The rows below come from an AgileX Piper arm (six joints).
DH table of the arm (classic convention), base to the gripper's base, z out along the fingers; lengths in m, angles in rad. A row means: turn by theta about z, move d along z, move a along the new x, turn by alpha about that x. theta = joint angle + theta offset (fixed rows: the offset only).
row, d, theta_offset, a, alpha
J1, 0.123, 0, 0, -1.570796
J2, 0, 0.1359, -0.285, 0
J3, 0, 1.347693, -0.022, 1.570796
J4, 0.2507, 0, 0, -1.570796
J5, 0, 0, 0, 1.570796
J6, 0.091, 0, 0, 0
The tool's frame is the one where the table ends.
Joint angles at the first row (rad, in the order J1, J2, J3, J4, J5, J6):
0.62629, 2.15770, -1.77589, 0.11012, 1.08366, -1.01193
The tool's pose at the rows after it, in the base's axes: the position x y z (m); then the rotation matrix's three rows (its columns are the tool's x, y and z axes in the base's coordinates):
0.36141, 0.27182, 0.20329; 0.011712, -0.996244, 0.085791; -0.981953, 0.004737, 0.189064; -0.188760, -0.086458, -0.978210
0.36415, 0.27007, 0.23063; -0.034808, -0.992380, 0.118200; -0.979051, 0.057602, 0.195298; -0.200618, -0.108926, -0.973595
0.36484, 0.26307, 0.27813; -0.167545, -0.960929, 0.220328; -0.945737, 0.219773, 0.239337; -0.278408, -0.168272, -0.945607
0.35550, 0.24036, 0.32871; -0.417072, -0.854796, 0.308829; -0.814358, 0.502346, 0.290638; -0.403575, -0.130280, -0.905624
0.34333, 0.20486, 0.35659; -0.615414, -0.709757, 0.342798; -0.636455, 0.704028, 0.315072; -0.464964, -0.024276, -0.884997
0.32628, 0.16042, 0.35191; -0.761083, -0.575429, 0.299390; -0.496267, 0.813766, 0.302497; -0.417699, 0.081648, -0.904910
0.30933, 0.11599, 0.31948; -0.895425, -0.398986, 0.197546; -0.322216, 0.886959, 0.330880; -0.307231, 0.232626, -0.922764
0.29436, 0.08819, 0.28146; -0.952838, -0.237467, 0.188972; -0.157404, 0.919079, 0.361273; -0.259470, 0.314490, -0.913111
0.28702, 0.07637, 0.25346; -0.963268, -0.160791, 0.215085; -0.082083, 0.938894, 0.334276; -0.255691, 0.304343, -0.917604
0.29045, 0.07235, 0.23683; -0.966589, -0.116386, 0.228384; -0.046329, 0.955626, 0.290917; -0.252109, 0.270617, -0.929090
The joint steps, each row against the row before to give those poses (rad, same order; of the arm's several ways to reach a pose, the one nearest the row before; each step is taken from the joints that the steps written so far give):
-0.00223, -0.00202, -0.02604, 0.00463, 0.04110, 0.02144
-0.00405, -0.02125, -0.07087, -0.01720, 0.06116, 0.05945
-0.00941, -0.06278, -0.07195, -0.02286, 0.02194, 0.15612
-0.03186, -0.11166, -0.00624, 0.00466, 0.01018, 0.27522
-0.06486, -0.12035, 0.07734, 0.03360, 0.00258, 0.20485
-0.09569, -0.12628, 0.18652, 0.05249, 0.00266, 0.09134
-0.13155, -0.09468, 0.24219, 0.11890, -0.02260, 0.04024
-0.08966, -0.06283, 0.22893, 0.08482, -0.12615, 0.01498
-0.02683, -0.01729, 0.13201, -0.00112, -0.12274, 0.01427
-0.00164, 0.02445, 0.03724, -0.04032, -0.06980, 0.04170

